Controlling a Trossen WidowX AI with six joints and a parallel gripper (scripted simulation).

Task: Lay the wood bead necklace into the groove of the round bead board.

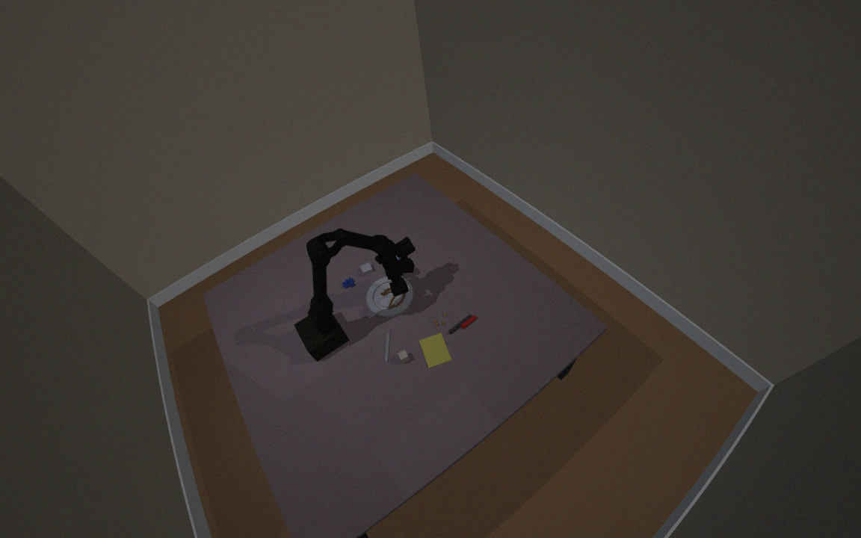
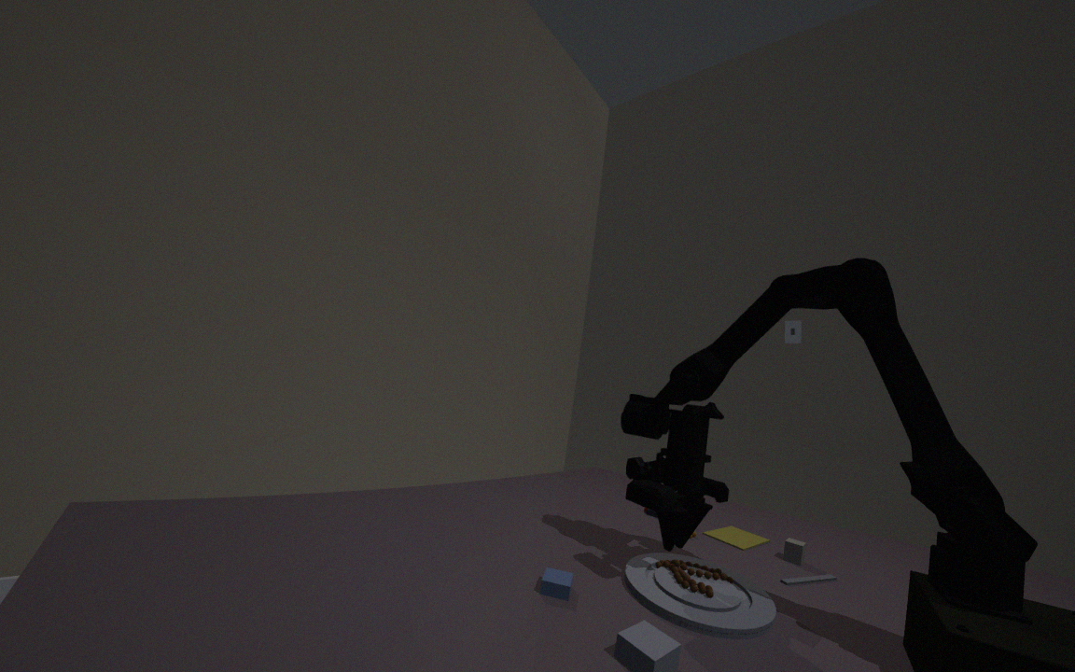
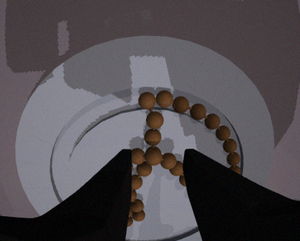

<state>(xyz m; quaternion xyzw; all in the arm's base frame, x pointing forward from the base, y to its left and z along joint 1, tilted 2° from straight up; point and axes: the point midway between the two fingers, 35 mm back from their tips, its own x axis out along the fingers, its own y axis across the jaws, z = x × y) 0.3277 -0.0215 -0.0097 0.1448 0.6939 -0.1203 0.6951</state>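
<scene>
Right now the round bead board is 40 mm behind my gripper tip, 30 mm below it and 20 mm to the left of it. Also, from my gripper tip: grey block 200 mm to the left, 30 mm below, 30 mm behind; blue block 160 mm to the left, 100 mm ahead, 40 mm below; thin stick 200 mm behind, 160 mm to the right, 40 mm below.
</scene>
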